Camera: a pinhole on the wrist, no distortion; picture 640 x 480 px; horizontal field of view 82.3 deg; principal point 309.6 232.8 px. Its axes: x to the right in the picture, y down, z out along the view. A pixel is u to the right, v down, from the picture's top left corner.
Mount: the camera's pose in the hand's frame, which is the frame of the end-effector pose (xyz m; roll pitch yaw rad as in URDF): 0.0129 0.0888 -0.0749 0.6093 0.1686 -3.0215
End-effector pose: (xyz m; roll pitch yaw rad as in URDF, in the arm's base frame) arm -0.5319 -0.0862 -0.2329 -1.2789 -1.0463 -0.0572
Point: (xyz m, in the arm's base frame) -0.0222 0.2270 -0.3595
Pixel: 130 32
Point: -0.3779 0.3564 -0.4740
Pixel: 343 254
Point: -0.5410 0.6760 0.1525
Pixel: outside the picture
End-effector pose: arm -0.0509 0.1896 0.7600 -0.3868 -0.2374 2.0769
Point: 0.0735 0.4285 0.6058
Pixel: behind the camera
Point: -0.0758 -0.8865 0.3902
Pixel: outside the picture
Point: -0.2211 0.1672 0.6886
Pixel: 101 59
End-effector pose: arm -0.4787 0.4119 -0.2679 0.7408 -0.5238 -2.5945
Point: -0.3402 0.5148 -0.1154
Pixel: 365 384
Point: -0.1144 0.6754 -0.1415
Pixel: 542 325
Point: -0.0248 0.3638 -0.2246
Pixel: outside the picture
